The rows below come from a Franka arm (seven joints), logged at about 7 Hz.
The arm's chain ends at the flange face. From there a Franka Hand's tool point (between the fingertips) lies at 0.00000 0.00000 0.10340 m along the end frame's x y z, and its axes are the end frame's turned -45 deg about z.
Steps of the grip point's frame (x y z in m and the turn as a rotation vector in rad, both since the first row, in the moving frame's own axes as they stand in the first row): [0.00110, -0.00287, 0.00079, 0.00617, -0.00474, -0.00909]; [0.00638, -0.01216, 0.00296, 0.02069, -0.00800, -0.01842]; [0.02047, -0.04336, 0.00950, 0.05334, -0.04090, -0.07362]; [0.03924, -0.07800, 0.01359, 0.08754, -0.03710, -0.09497]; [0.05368, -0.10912, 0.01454, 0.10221, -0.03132, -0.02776]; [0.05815, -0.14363, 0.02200, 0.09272, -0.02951, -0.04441]
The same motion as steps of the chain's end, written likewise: [-0.00045, -0.00271, 0.00079, 0.00101, -0.00771, -0.00909]; [-0.00198, -0.01220, 0.00299, 0.00897, -0.02029, -0.01842]; [-0.00927, -0.04448, 0.00973, 0.00880, -0.06664, -0.07362]; [-0.01815, -0.07966, 0.01406, 0.03567, -0.08813, -0.09497]; [-0.02939, -0.11008, 0.01513, 0.05013, -0.09442, -0.02776]; [-0.05142, -0.13827, 0.02249, 0.04470, -0.08643, -0.04441]
